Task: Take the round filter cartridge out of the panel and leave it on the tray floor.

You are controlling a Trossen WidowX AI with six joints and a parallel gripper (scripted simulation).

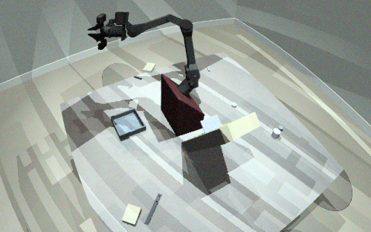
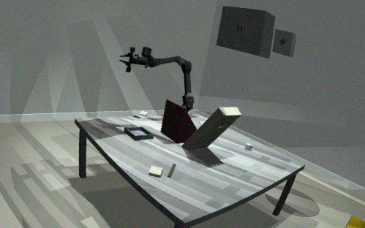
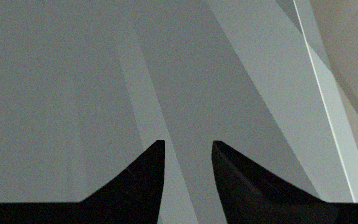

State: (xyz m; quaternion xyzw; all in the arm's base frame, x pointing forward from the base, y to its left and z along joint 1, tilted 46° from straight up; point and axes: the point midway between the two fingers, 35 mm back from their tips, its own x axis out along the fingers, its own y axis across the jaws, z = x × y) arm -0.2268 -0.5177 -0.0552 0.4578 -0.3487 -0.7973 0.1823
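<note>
The round filter cartridge is 620 mm ahead of my gripper tip, 480 mm to the left of it and 240 mm below it. Also, from my gripper tip: shallow blue-grey tray: 250 mm ahead, 140 mm to the left, 480 mm below.
</note>
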